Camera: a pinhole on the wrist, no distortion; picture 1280 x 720 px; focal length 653.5 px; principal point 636.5 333.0 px. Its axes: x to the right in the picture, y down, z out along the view. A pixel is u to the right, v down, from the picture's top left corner.
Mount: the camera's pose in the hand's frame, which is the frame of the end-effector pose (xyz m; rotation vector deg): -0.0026 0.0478 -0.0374 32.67 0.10 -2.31
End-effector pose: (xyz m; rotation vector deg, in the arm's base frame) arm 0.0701 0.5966 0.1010 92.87 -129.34 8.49
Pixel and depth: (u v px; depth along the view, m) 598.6 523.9 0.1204
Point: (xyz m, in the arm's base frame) 0.0422 0.5854 0.0220
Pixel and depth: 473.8 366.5 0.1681
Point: 0.0902 0.5945 -0.0206
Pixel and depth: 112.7 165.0 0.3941
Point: 0.3288 0.7380 -0.2670
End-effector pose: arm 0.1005 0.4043 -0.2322 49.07 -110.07 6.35
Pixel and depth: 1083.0 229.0 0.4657
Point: -0.0451 -0.0927 -0.2148
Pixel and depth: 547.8 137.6 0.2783
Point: 0.1014 0.2362 -0.3945
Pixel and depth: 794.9 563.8 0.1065
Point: 0.0273 0.3773 -0.2436
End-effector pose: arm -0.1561 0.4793 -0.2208 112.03 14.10 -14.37
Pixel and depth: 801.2 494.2 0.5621
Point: -0.0957 0.0729 -0.5817
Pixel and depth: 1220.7 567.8 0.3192
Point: 0.0865 0.2429 -0.4470
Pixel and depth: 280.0 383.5 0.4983
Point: -0.4974 0.1573 -0.4528
